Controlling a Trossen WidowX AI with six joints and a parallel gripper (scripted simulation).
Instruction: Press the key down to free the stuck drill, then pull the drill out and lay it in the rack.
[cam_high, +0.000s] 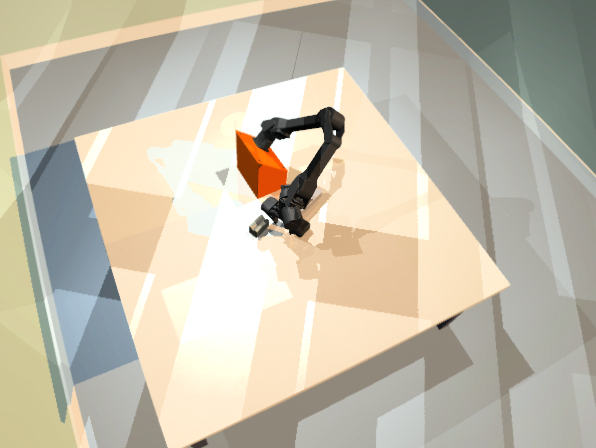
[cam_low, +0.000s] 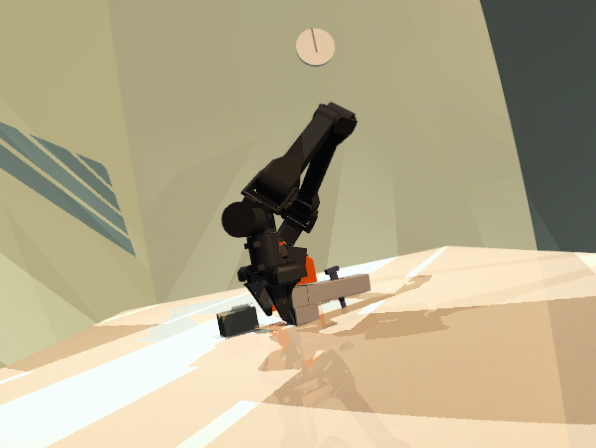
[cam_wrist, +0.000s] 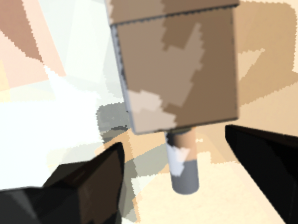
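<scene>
Right now the drill is 30 mm behind my gripper tip, 50 mm to the left of it and 30 mm above it. Also, from my gripper tip: t-shaped key: 70 mm behind, 120 mm to the left, 30 mm above; then rack block: 40 mm behind, 80 mm to the right; then housing block: 50 mm behind, 100 mm to the left, 20 mm above.
</scene>
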